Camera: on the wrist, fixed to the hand. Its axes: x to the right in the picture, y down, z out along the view.
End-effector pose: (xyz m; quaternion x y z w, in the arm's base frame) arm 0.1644 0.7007 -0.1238 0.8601 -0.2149 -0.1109 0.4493
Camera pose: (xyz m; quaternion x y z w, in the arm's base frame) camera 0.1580 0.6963 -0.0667 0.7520 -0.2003 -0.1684 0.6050
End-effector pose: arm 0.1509 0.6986 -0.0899 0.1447 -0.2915 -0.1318 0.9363
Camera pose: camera 0.1722 0.7519 -0.0952 -0.0456 -0.2802 -0.1876 0.9403
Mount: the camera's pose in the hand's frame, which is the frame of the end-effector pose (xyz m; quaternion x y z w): -0.0034 0.0508 -0.0270 -0.1965 -0.0214 0.0021 0.9803
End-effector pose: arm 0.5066 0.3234 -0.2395 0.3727 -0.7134 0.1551 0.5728
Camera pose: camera 0.4897 0.3764 -0.2242 0.2546 -0.7428 0.0051 0.6191
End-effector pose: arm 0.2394 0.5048 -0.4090 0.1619 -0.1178 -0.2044 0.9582
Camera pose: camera 0.2622 0.5572 -0.4162 -0.0342 -0.0962 -0.2250 0.9690
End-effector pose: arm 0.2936 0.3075 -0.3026 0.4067 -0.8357 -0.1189 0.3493
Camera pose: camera 0.2831 0.3450 -0.2601 0.3257 -0.8042 -0.2887 0.4047
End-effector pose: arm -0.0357 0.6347 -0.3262 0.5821 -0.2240 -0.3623 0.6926
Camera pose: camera -0.0059 0.6577 -0.2826 0.4263 -0.1644 -0.4102 0.7893
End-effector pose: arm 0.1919 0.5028 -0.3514 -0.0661 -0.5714 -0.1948 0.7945
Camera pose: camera 0.2344 0.5413 -0.3577 -0.2263 -0.5387 -0.3001 0.7540
